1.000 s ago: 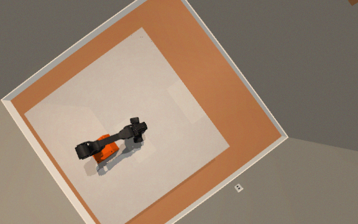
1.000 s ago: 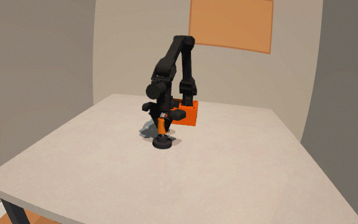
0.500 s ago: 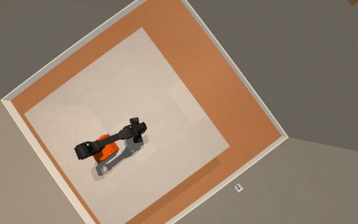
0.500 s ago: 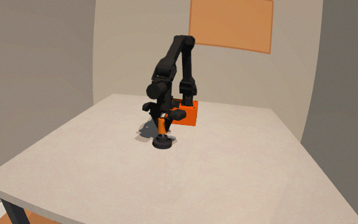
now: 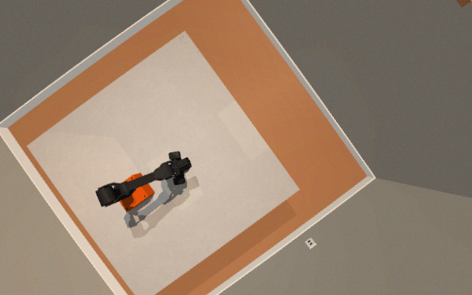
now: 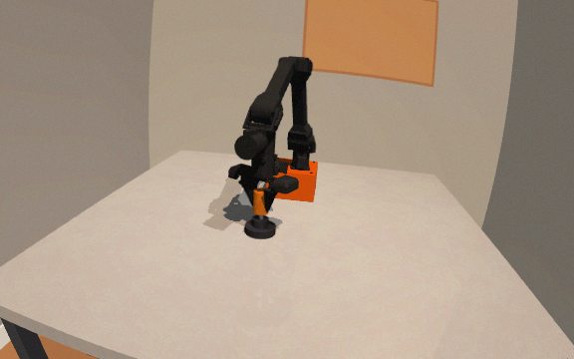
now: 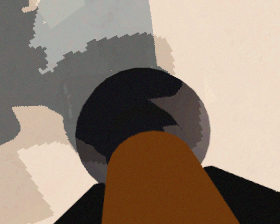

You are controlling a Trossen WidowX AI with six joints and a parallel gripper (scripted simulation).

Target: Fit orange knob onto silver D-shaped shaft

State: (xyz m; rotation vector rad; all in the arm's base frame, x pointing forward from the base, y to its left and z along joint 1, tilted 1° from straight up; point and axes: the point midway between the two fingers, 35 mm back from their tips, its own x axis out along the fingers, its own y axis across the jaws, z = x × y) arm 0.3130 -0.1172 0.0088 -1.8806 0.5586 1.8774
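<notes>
My gripper tip is 30 mm below the orange knob. Also, from my gripper tip: round dark pedestal: 40 mm below.
</notes>
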